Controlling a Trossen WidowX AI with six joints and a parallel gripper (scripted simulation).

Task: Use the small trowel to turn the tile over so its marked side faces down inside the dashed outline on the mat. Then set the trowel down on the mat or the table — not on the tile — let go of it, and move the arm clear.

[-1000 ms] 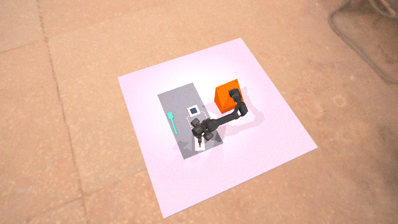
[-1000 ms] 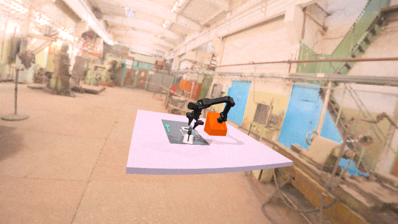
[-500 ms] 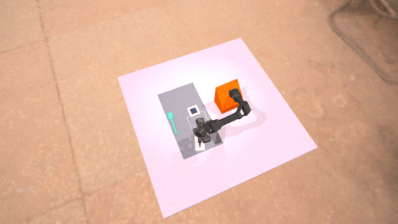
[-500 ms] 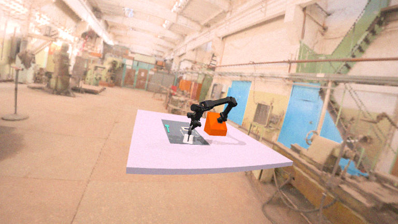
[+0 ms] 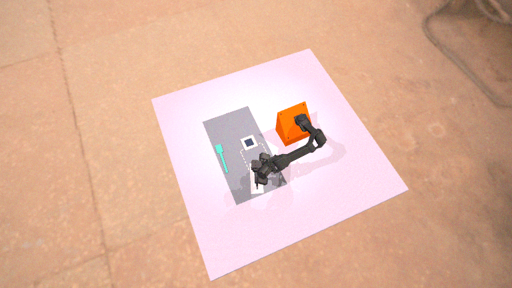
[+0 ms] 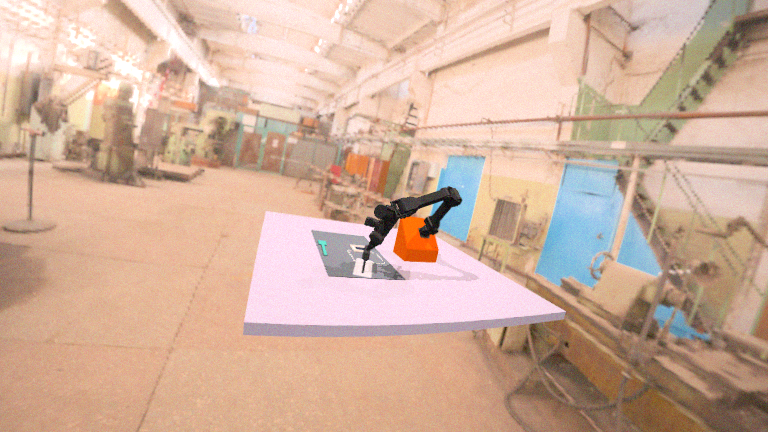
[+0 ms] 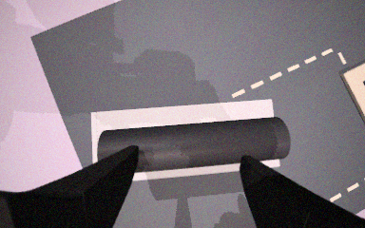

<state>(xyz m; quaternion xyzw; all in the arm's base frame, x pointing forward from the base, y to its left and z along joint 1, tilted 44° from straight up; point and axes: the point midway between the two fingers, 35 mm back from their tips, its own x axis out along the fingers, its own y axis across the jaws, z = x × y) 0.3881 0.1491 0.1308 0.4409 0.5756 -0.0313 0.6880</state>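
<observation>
Now: the trowel 1 cm ahead of my gripper tip, 1 cm to the left of it and 6 cm below it. Also, from my gripper tip: teal flat tool: 14 cm ahead, 24 cm to the right, 9 cm below; grey mat: 21 cm to the right, 11 cm below; tile: 7 cm behind, 25 cm to the right, 9 cm below.
</observation>
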